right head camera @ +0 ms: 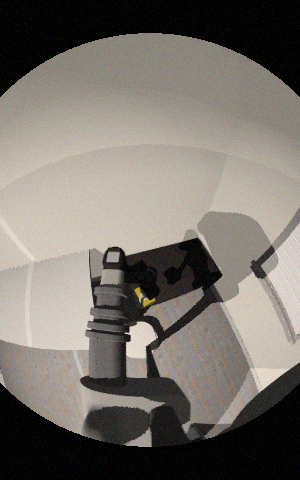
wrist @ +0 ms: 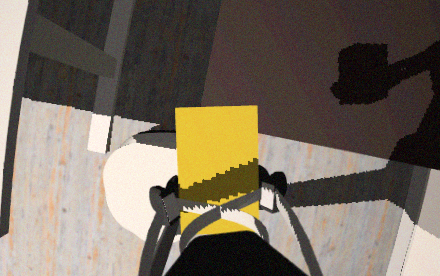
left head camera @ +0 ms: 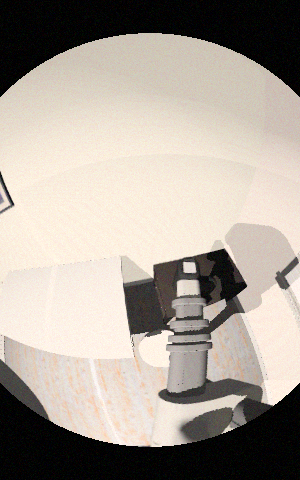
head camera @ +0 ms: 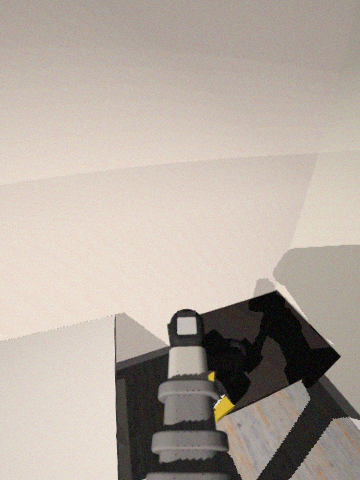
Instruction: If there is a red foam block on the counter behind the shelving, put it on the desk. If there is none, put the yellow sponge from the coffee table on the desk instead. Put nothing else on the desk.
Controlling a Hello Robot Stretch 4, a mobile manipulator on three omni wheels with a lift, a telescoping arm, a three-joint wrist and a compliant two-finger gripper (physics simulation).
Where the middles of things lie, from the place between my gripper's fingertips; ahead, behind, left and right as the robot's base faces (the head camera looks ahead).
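Yellow sponge (wrist: 217,147): 20 mm above my hand, 10 mm to the left of it and 20 mm ahead of it.
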